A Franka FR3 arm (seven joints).
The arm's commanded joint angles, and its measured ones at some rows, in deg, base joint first. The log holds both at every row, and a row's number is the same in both.
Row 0, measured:
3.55, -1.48, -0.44, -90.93, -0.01, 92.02, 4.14
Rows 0 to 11, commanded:
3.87, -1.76, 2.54, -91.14, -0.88, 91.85, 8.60
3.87, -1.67, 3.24, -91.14, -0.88, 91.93, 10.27
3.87, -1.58, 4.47, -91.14, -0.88, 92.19, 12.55
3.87, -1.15, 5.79, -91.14, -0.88, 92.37, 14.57
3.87, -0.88, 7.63, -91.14, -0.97, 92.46, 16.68
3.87, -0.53, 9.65, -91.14, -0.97, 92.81, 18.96
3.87, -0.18, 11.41, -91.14, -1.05, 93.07, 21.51
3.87, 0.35, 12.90, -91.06, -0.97, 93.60, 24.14
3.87, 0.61, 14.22, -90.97, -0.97, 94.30, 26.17
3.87, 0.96, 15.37, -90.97, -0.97, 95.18, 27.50
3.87, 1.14, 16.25, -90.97, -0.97, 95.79, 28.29
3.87, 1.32, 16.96, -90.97, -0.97, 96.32, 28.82
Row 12, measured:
4.07, 0.60, 14.94, -90.97, -0.06, 94.11, 25.98
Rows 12 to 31, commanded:
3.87, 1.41, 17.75, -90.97, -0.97, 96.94, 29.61
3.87, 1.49, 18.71, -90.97, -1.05, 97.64, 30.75
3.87, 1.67, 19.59, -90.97, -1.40, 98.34, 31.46
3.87, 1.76, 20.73, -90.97, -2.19, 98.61, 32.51
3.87, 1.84, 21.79, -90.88, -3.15, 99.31, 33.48
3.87, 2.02, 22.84, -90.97, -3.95, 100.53, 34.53
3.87, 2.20, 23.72, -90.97, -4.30, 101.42, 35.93
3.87, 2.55, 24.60, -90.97, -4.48, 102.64, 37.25
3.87, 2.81, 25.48, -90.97, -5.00, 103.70, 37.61
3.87, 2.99, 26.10, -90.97, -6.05, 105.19, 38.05
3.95, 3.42, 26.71, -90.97, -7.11, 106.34, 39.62
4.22, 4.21, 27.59, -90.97, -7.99, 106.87, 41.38
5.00, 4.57, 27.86, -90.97, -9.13, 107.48, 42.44
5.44, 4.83, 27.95, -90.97, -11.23, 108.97, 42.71
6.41, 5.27, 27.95, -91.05, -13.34, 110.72, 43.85
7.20, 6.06, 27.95, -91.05, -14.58, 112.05, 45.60
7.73, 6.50, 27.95, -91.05, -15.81, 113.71, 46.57
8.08, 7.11, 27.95, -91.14, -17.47, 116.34, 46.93
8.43, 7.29, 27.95, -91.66, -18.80, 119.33, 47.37
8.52, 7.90, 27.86, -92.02, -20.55, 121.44, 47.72
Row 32, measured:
7.65, 6.51, 28.00, -91.14, -15.97, 115.21, 45.36
